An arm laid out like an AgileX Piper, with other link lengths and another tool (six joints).
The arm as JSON. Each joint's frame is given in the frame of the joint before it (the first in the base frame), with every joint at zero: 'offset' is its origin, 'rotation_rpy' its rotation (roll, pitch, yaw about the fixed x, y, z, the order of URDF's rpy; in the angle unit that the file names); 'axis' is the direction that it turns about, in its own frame. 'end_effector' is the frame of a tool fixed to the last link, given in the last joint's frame.
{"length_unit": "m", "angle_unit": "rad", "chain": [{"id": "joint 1", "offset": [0.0, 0.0, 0.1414], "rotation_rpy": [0.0, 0.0, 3.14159], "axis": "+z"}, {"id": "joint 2", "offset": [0.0, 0.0, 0.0], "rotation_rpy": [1.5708, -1.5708, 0.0], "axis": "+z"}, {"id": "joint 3", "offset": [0.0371, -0.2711, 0.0], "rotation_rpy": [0.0, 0.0, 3.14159], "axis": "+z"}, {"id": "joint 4", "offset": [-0.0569, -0.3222, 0.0], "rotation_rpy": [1.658, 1.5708, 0.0], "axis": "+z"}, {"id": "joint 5", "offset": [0.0, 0.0, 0.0], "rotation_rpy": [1.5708, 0.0, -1.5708], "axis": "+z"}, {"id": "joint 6", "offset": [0.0, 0.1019, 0.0], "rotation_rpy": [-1.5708, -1.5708, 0.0], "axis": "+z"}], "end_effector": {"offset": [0.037, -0.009, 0.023], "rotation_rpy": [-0.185, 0.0, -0.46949]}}
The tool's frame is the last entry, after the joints.
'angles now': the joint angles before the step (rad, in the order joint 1, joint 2, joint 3, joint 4, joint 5, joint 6). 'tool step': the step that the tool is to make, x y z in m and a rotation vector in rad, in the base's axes. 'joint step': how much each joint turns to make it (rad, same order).
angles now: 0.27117, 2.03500, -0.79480, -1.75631, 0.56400, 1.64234
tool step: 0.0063, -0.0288, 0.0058, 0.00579, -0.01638, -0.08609
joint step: -0.08050, -0.01643, 0.00111, 0.00302, 0.00094, 0.00338
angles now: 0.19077, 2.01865, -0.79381, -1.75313, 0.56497, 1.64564
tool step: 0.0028, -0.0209, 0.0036, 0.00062, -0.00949, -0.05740
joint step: -0.05706, -0.01009, 0.00064, 0.00017, 0.00097, -0.00030
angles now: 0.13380, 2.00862, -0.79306, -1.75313, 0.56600, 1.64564
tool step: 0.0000, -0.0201, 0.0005, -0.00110, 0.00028, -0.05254
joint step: -0.05426, -0.00215, 0.00115, 0.00021, -0.00003, -0.00263
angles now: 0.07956, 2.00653, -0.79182, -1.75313, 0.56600, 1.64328
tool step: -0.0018, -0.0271, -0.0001, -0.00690, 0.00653, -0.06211
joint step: -0.07302, -0.00002, -0.00013, -0.00152, 0.00000, -0.01323
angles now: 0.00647, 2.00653, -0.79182, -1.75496, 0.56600, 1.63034
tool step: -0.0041, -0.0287, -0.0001, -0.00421, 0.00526, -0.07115
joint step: -0.07817, -0.00009, 0.00007, 0.00000, -0.00001, -0.00974
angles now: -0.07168, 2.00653, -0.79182, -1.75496, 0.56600, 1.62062
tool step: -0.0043, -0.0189, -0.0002, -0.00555, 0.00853, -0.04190
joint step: -0.05191, 0.00000, 0.00006, 0.00086, -0.00002, -0.01496
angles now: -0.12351, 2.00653, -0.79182, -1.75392, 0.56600, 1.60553
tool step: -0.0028, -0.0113, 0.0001, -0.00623, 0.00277, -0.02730
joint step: -0.02995, 0.00014, -0.00003, -0.00111, 0.00438, -0.00485
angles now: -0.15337, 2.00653, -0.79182, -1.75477, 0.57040, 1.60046
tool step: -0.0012, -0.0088, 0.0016, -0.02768, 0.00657, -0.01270
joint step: -0.01591, -0.00020, -0.00333, -0.00005, 0.02280, -0.01803
